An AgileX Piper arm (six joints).
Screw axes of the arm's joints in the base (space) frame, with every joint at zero. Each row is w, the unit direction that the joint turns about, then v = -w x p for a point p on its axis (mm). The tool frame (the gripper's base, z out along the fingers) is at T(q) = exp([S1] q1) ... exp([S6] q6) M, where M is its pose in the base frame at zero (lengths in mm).
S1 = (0, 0, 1, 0, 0, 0)
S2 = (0, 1, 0, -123, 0, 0)
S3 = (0, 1, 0, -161.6, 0, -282.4)
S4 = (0.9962, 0, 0.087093, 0, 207.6, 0)
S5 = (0, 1, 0, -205.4, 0, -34.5)
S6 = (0.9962, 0, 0.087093, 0, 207.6, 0)
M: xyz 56.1 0 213.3 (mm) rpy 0 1.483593 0 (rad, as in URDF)
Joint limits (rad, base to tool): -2.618..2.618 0..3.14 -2.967..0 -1.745..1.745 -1.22..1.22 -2.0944..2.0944
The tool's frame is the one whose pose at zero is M.
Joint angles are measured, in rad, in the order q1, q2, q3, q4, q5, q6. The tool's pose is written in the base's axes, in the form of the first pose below.
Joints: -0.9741 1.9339 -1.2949 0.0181 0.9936 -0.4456
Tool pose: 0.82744 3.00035 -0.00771 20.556 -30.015 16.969
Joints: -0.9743 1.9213 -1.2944 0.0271 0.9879 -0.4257
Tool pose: 0.85947 2.97195 -0.01590 20.595 -29.965 17.418
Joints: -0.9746 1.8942 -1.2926 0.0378 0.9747 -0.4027
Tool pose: 0.89173 2.92491 -0.04147 20.614 -29.873 18.371
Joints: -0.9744 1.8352 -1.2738 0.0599 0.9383 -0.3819
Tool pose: 0.91642 2.84090 -0.08909 20.505 -29.423 20.091
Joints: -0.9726 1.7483 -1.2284 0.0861 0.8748 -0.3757
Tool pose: 0.91259 2.73836 -0.15575 20.123 -28.462 22.142
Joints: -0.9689 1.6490 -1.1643 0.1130 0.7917 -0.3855
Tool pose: 0.88288 2.63190 -0.23219 19.530 -27.142 24.074
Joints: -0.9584 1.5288 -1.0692 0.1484 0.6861 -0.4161
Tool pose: 0.82496 2.52059 -0.31292 18.695 -25.131 25.737
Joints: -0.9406 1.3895 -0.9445 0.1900 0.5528 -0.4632
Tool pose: 0.74874 2.39867 -0.40576 17.566 -22.552 26.951
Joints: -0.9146 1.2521 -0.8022 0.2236 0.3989 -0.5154
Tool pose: 0.66644 2.28168 -0.50775 16.274 -19.850 27.296
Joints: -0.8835 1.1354 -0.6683 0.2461 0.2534 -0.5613
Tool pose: 0.59201 2.18359 -0.59875 15.054 -17.465 26.961
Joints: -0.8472 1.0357 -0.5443 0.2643 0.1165 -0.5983
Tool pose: 0.52826 2.09585 -0.67407 13.943 -15.365 26.233
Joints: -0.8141 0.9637 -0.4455 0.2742 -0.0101 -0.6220
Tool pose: 0.48043 2.01524 -0.73881 13.069 -13.878 25.501
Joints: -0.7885 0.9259 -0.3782 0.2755 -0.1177 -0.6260
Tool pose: 0.45467 1.94798 -0.78467 12.553 -13.043 24.924
